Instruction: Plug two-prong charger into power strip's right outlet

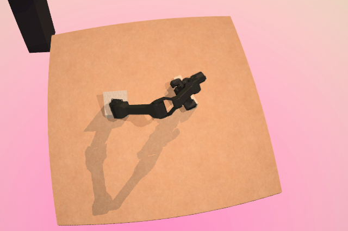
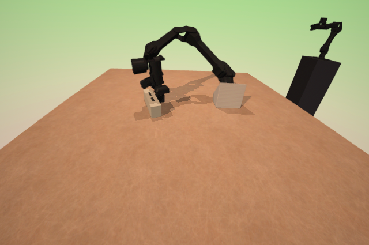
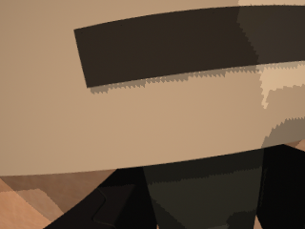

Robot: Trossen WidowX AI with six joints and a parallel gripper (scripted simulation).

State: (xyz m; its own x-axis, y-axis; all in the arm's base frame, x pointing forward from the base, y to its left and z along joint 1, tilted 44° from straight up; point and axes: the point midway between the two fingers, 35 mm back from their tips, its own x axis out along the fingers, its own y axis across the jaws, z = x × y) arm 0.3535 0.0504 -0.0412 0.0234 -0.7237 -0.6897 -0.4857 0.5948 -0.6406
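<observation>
The black two-prong charger is 1 cm ahead of my gripper tip, 1 cm to the left of it and 1 cm above it.
</observation>
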